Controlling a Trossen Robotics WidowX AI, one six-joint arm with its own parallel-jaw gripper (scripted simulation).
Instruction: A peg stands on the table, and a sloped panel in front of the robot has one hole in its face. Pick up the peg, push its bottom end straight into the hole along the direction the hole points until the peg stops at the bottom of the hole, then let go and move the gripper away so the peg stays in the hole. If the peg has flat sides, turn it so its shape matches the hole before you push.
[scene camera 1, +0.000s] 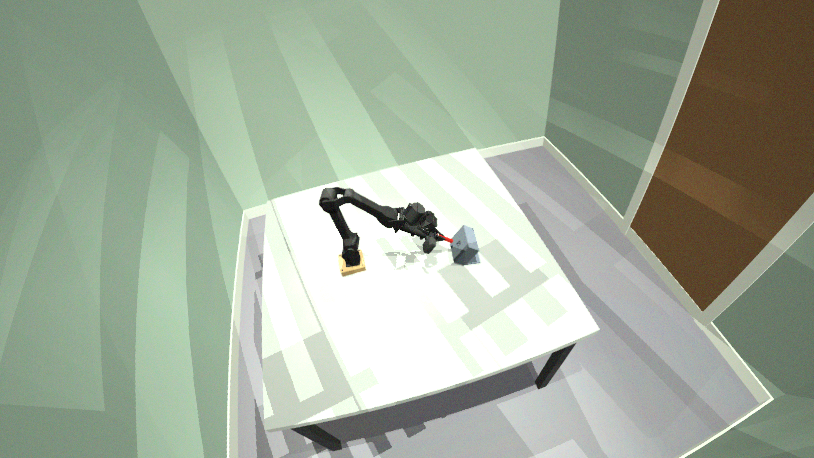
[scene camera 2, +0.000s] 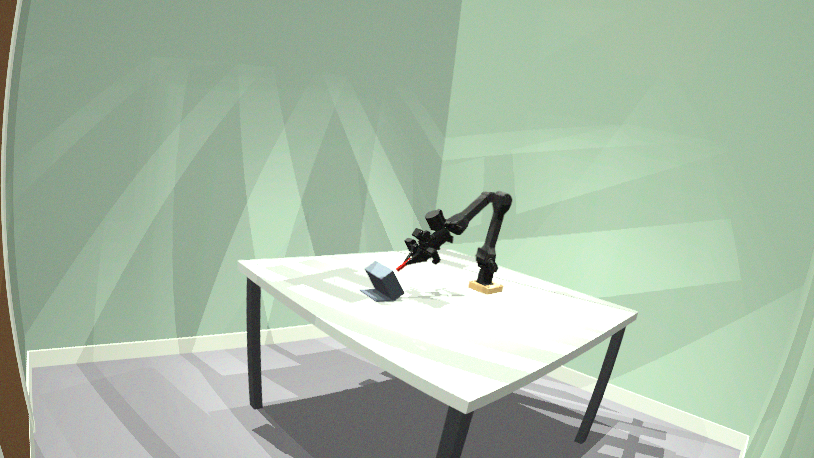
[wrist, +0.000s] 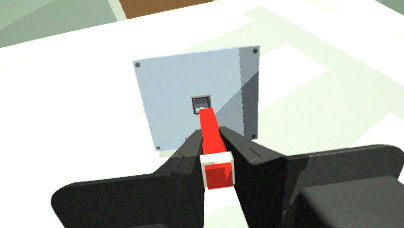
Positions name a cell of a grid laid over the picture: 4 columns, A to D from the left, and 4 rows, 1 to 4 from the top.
my gripper: scene camera 1 C3; scene camera 2 B3; wrist C3
